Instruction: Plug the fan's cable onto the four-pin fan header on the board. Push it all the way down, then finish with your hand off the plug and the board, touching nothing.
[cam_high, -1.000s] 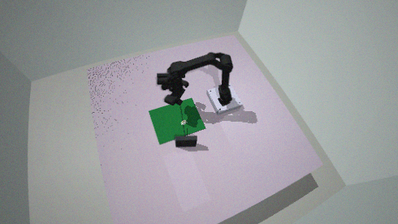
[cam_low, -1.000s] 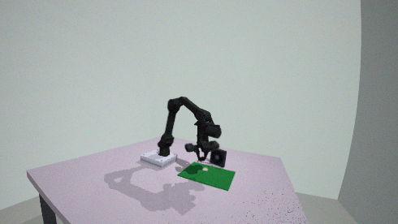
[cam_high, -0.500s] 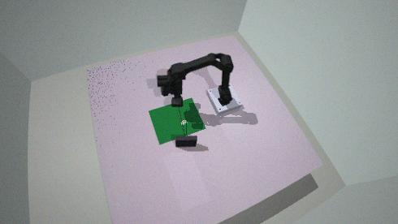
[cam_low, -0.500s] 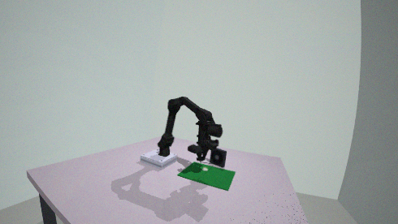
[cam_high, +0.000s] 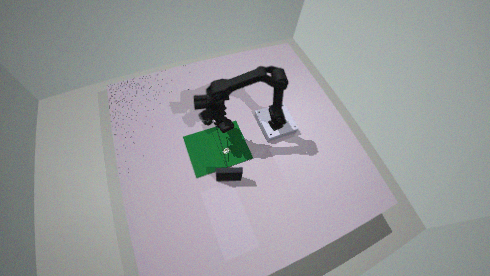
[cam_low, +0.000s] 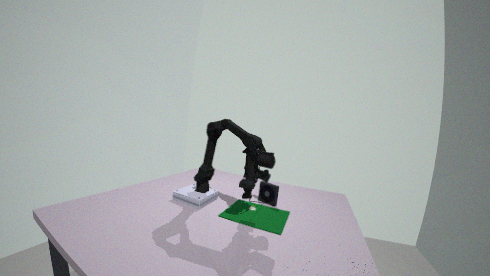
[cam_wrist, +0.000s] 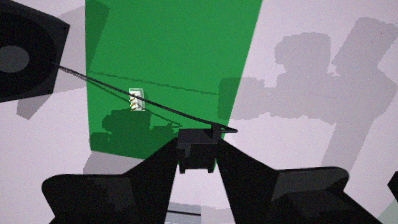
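Right now the green board is 130 mm below my gripper tip, 60 mm to the left of it and 40 mm ahead of it. The rest, counted from my gripper tip: white four-pin fan header 110 mm below, 100 mm to the left; then black fan plug 10 mm behind; then black fan 220 mm to the left, 50 mm below, 50 mm ahead.
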